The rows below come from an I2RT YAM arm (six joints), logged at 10 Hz.
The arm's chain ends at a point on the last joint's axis. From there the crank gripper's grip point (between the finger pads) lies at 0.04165 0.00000 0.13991 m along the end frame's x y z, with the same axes.
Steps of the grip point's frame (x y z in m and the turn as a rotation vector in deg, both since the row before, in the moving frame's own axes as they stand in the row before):
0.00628 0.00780 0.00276 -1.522 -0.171 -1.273
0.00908 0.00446 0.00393 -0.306 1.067 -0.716
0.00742 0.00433 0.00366 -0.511 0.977 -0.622
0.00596 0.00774 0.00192 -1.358 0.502 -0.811
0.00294 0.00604 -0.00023 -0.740 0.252 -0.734
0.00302 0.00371 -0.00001 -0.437 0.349 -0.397
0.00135 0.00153 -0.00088 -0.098 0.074 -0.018
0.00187 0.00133 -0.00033 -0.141 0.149 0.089
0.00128 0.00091 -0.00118 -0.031 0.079 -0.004
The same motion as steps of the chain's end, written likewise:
0.00667 0.00500 0.00267 -1.522 -0.171 -1.273
0.00648 0.00425 0.00473 -0.306 1.067 -0.716
0.00504 0.00355 0.00439 -0.511 0.977 -0.622
0.00472 0.00503 0.00232 -1.358 0.502 -0.811
0.00232 0.00477 -0.00004 -0.740 0.252 -0.734
0.00217 0.00294 0.00025 -0.437 0.349 -0.397
0.00117 0.00130 -0.00083 -0.098 0.074 -0.018
0.00151 0.00092 -0.00022 -0.141 0.149 0.089
0.00109 0.00084 -0.00112 -0.031 0.079 -0.004

